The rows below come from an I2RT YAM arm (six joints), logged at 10 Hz.
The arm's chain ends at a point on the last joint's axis. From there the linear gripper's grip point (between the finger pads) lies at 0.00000 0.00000 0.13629 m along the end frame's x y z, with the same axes.
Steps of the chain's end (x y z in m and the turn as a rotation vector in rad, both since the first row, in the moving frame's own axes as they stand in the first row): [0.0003 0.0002 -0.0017 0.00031 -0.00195 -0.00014]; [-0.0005 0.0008 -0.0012 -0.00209 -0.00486 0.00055]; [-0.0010 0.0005 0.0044 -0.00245 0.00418 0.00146]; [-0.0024 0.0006 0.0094 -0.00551 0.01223 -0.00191]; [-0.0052 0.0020 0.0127 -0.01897 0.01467 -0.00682]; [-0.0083 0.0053 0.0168 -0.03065 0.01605 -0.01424]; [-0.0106 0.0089 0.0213 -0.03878 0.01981 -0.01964]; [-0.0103 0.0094 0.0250 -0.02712 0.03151 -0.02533]
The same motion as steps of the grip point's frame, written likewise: [0.0000 0.0002 -0.0017 0.00031 -0.00195 -0.00014]; [-0.0012 0.0011 -0.0012 -0.00209 -0.00486 0.00055]; [-0.0004 0.0008 0.0044 -0.00245 0.00418 0.00146]; [-0.0007 0.0013 0.0094 -0.00551 0.01223 -0.00191]; [-0.0032 0.0046 0.0127 -0.01897 0.01467 -0.00682]; [-0.0061 0.0095 0.0167 -0.03065 0.01605 -0.01424]; [-0.0078 0.0142 0.0212 -0.03878 0.01981 -0.01964]; [-0.0060 0.0130 0.0249 -0.02712 0.03151 -0.02533]
